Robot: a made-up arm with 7 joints.
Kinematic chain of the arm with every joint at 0, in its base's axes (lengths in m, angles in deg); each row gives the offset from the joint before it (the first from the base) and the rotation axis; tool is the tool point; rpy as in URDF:
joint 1: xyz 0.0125 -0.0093 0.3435 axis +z
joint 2: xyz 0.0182 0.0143 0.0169 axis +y
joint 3: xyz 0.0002 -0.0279 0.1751 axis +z
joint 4: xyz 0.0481 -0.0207 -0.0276 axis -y
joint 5: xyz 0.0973 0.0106 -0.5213 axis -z
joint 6: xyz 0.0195 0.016 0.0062 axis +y
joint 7: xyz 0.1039 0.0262 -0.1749 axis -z
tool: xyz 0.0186 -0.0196 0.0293 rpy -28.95 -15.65 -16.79
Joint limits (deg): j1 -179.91..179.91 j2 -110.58..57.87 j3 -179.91..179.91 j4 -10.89..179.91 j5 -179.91..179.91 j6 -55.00..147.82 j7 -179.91..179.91
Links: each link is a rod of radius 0.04 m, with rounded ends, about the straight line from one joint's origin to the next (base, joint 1, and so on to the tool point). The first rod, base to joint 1, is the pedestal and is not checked.
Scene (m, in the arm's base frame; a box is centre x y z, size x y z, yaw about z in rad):
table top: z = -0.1
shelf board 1: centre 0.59 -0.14 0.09 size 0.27 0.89 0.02 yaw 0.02
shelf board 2: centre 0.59 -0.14 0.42 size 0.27 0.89 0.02 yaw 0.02
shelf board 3: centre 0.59 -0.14 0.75 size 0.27 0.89 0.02 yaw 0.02
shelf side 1: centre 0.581 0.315 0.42 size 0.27 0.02 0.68 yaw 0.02
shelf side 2: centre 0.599 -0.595 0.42 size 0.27 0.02 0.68 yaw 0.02
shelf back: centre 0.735 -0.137 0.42 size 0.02 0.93 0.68 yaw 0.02
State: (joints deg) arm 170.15 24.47 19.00 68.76 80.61 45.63 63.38
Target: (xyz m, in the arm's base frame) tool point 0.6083 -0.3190 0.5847
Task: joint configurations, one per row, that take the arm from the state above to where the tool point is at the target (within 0.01 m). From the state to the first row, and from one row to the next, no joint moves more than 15 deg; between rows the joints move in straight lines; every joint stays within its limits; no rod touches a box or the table.
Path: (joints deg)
1: 169.23 26.54 33.90 67.10 78.57 55.83 64.24
2: 168.31 28.61 48.80 65.44 76.52 66.04 65.11
3: 167.39 30.69 63.70 63.78 74.48 76.24 65.97
4: 166.47 32.76 78.61 62.12 72.44 86.44 66.83
5: 165.56 34.83 93.51 60.45 70.40 96.65 67.70
6: 164.64 36.90 108.41 58.79 68.35 106.85 68.56
7: 163.72 38.97 123.31 57.13 66.31 117.05 69.43
8: 162.80 41.04 138.21 55.47 64.27 127.26 70.29
9: 166.22 34.90 140.26 59.98 67.71 114.70 69.00
10: 169.64 28.75 142.31 64.48 71.16 102.14 67.71
11: 173.07 22.60 144.35 68.99 74.60 89.58 66.42
12: 176.49 16.45 146.40 73.49 78.04 77.03 65.13
13: 179.91 10.31 148.45 78.00 81.49 64.47 63.84

